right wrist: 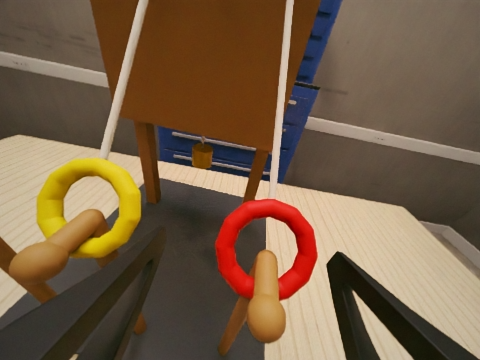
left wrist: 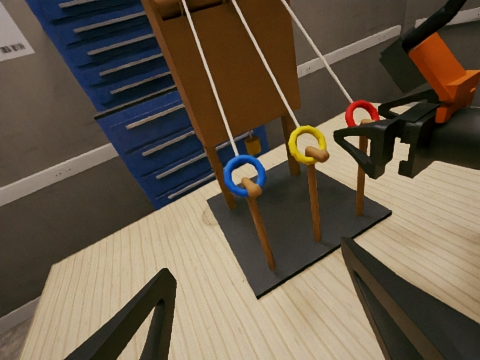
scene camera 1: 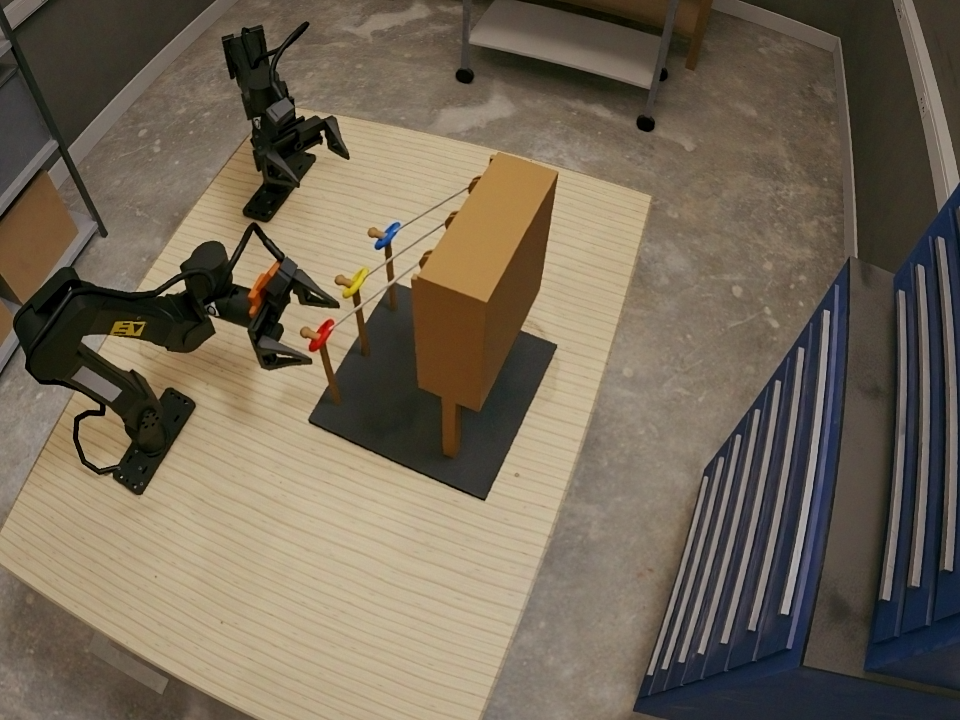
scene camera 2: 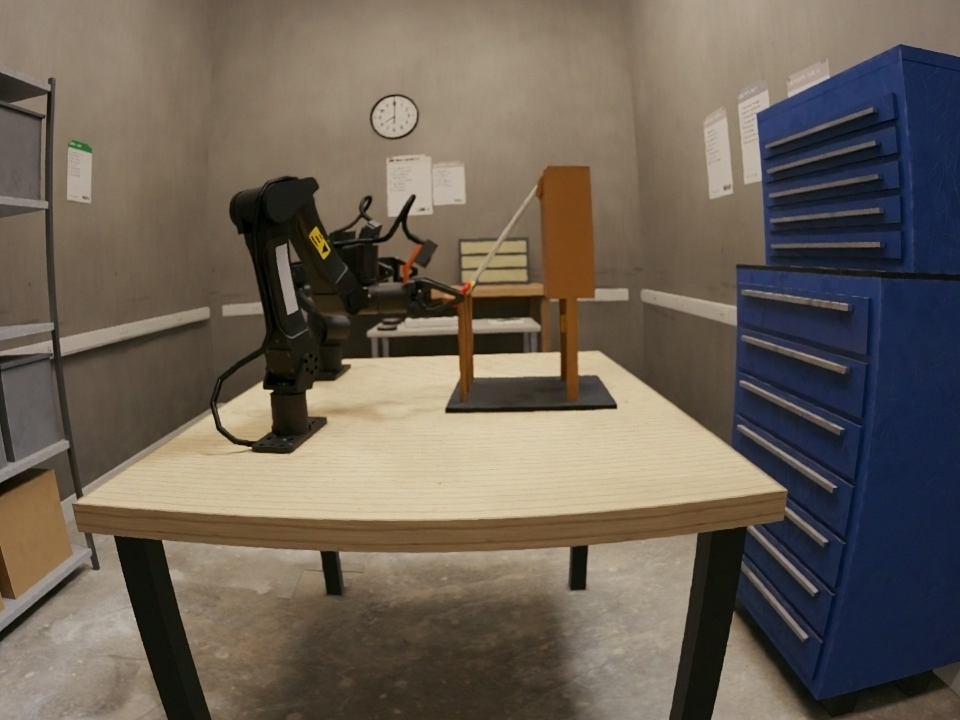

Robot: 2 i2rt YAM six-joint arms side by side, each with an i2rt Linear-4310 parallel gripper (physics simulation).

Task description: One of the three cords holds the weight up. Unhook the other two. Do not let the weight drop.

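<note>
The red ring (scene camera 1: 314, 345) (left wrist: 361, 103) (right wrist: 225, 250), yellow ring (scene camera 1: 347, 292) (left wrist: 307, 128) (right wrist: 131, 197) and blue ring (scene camera 1: 379, 244) (left wrist: 228, 175) each hang on their own wooden peg, with a cord running up to the brown box (scene camera 1: 488, 224) (scene camera 2: 569, 232). The weight (left wrist: 253, 145) (right wrist: 202, 156) hangs below the box. Which cord bears it is hidden. My right gripper (scene camera 1: 324, 331) (right wrist: 251, 245) is open, its fingers on either side of the red ring and peg tip, holding nothing. My left gripper (scene camera 1: 322, 170) (left wrist: 250, 260) is open and empty, back from the blue ring.
The pegs and box legs stand on a dark base plate (scene camera 1: 465, 472) (scene camera 2: 535, 399) on the wooden table (scene camera 1: 310, 581) (scene camera 2: 434, 480). The yellow ring's peg is close beside my right gripper's finger. A blue drawer cabinet (scene camera 2: 915, 465) stands beyond the table.
</note>
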